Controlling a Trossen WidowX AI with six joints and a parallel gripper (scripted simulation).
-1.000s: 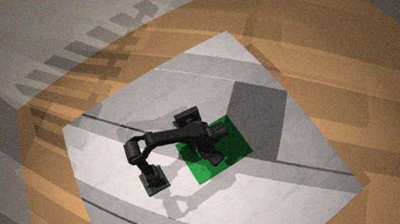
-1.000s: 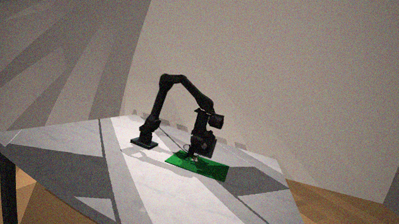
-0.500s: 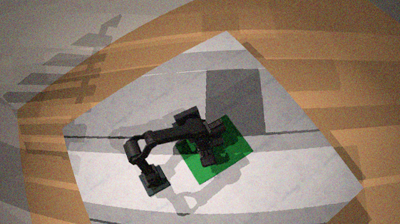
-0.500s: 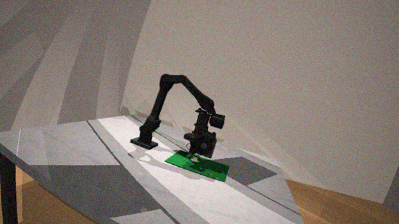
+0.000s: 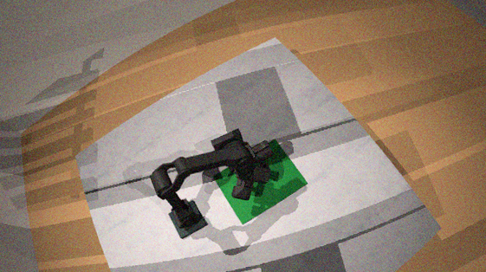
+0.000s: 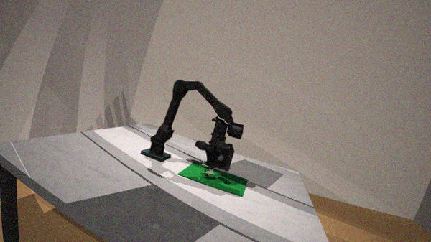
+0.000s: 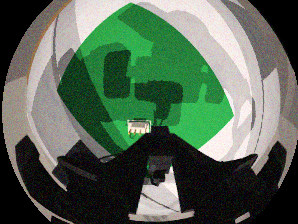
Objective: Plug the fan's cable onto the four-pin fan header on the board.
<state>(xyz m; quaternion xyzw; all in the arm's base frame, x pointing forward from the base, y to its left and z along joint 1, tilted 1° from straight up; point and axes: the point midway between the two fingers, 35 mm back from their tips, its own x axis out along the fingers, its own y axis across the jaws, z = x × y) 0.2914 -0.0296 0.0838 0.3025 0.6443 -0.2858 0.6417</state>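
Right now the green board is 80 mm below my gripper tip and 40 mm ahead of it. The rest, counted from my gripper tip: dark plug: 10 mm to the left, 10 mm behind, 10 mm above; then black fan: 180 mm to the left, 30 mm ahead.
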